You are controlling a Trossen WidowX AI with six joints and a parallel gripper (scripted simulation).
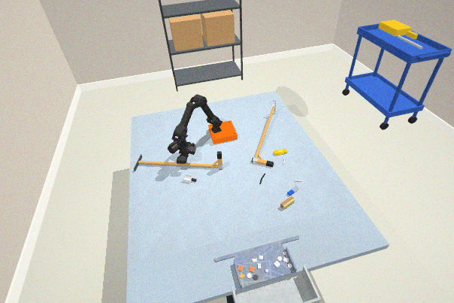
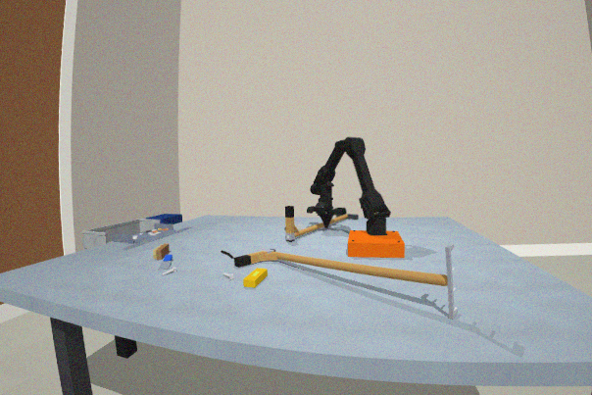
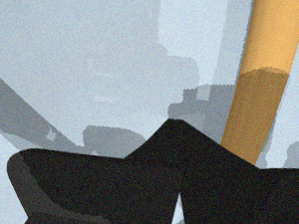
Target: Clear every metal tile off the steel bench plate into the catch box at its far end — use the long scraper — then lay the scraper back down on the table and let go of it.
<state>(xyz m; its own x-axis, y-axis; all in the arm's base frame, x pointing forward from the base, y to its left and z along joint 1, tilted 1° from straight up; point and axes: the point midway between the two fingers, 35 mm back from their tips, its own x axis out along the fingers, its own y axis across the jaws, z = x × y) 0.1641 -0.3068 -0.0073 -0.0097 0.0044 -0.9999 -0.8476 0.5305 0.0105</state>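
Right now the scraper is 10 mm ahead of my gripper tip, 50 mm to the right of it and 50 mm above it. The rest, counted from my gripper tip: white-and-black piece 170 mm ahead, 30 mm to the right; yellow block 240 mm ahead, 610 mm to the left; black curved strip 380 mm ahead, 380 mm to the left, 10 mm below.
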